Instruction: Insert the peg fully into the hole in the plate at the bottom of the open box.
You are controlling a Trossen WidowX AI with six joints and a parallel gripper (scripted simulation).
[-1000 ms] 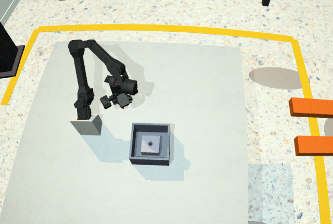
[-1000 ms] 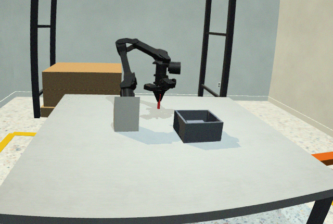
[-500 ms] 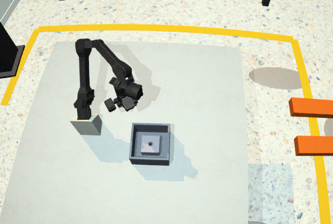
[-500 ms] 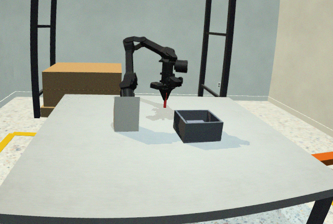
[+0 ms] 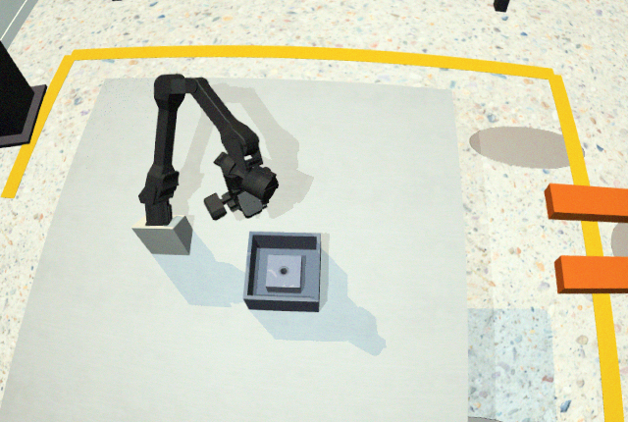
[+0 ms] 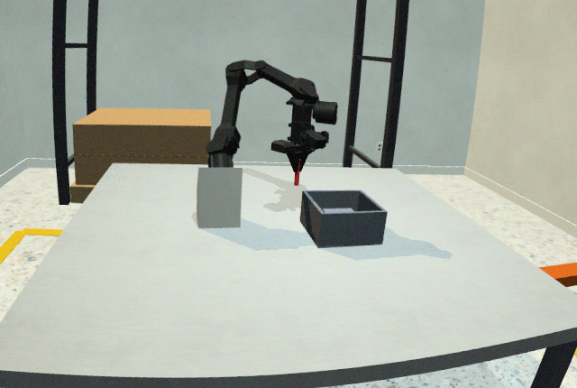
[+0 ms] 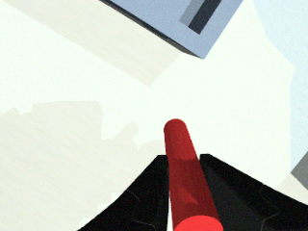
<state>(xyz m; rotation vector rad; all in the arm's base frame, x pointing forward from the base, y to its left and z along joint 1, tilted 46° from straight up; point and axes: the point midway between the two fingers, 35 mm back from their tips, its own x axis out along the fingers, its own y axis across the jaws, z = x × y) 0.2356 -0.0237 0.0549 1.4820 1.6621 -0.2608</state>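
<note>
My gripper is now 9 cm short of the plate, 15 cm to the left of it and 13 cm above it. Also, from my hand: red peg: 4 cm below; dark grey box: 9 cm ahead, 15 cm to the right, 15 cm below.
</note>
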